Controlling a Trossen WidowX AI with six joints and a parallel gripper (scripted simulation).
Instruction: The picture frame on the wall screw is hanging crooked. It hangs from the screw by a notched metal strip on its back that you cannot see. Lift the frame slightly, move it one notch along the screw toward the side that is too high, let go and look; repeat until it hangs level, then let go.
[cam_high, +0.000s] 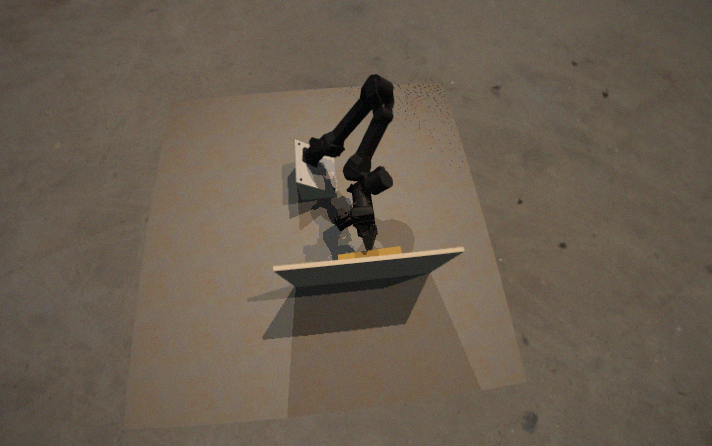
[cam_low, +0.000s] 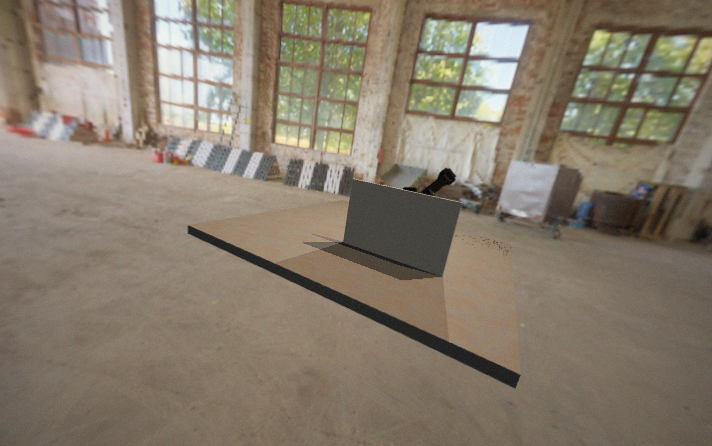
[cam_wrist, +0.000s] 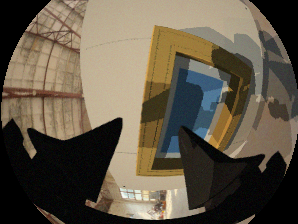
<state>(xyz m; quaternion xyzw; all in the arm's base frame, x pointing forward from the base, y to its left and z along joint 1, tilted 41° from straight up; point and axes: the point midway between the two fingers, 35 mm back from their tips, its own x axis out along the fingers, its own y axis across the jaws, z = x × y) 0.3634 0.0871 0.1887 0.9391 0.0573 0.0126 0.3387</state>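
Right now the picture frame is 20 mm ahead of my gripper tip, 10 mm to the left of it and 50 mm below it. From my gripper tip the other things lie so: wall panel (40 mm ahead, 60 mm below).
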